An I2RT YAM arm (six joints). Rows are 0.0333 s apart.
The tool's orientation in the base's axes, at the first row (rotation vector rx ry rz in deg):
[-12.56, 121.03, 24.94]
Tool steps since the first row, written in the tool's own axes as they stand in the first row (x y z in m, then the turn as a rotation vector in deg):
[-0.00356, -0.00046, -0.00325, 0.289, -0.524, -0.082]
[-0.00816, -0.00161, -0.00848, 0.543, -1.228, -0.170]
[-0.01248, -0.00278, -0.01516, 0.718, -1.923, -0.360]
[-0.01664, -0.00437, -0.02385, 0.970, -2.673, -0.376]
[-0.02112, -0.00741, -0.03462, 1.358, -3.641, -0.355]
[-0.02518, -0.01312, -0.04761, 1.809, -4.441, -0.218]
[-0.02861, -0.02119, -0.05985, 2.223, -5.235, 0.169]
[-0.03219, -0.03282, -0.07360, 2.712, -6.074, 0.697]
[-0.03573, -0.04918, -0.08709, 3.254, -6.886, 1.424]
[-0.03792, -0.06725, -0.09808, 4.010, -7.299, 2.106]
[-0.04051, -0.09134, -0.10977, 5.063, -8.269, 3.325]
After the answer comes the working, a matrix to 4 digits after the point.
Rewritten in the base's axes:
[-0.00042, -0.00173, 0.00450, -0.054, -0.511, -0.317]
[-0.00159, -0.00488, 0.01071, -0.035, -1.191, -0.643]
[-0.00403, -0.00861, 0.01740, -0.056, -1.903, -0.849]
[-0.00797, -0.01351, 0.02487, 0.034, -2.597, -1.218]
[-0.01289, -0.02056, 0.03333, 0.148, -3.475, -1.769]
[-0.01890, -0.03092, 0.04194, 0.264, -4.153, -2.392]
[-0.02392, -0.04316, 0.04914, 0.592, -4.729, -3.109]
[-0.02889, -0.05927, 0.05642, 1.002, -5.290, -3.968]
[-0.03216, -0.07963, 0.06248, 1.528, -5.749, -4.965]
[-0.03369, -0.10058, 0.06579, 1.775, -5.854, -6.030]
[-0.03362, -0.12735, 0.06845, 2.454, -6.260, -7.736]

The tool's axes in the first row as the columns of a matrix, in the base's axes (rounded; the answer above uses it unrounded):
[-0.5462, -0.3200, 0.7741]
[0.0121, 0.9210, 0.3893]
[-0.8375, 0.2220, -0.4992]

